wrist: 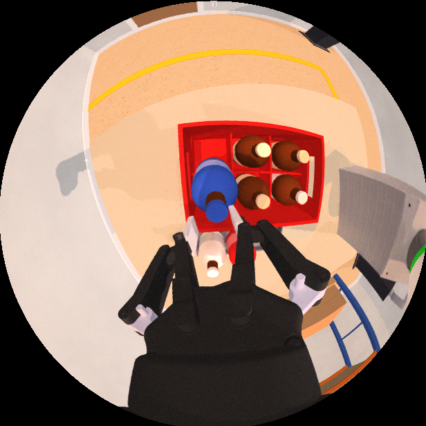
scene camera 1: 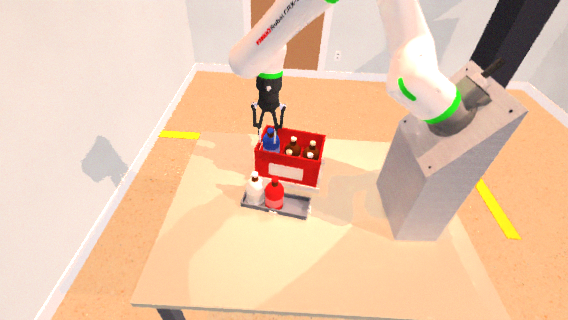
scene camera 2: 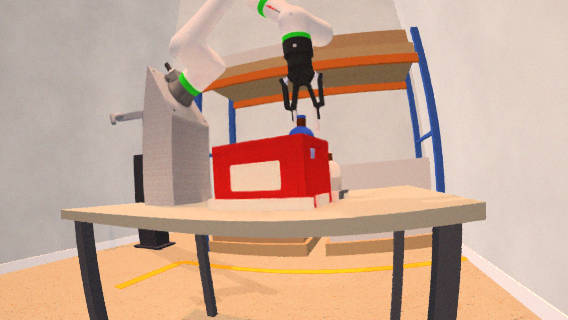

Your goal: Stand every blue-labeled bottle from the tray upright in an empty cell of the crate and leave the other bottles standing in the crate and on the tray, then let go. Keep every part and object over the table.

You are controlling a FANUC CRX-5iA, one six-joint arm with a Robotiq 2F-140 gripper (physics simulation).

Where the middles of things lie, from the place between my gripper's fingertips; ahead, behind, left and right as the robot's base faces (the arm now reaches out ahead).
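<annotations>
Measured from the blue bottle (wrist: 214, 188), my gripper is now 40 mm above it, 40 mm to the left of it and 20 mm past it. As for the white bottle (wrist: 211, 250), it sits 120 mm below my hand, 140 mm to the left of it and 50 mm ahead of it.
</annotations>
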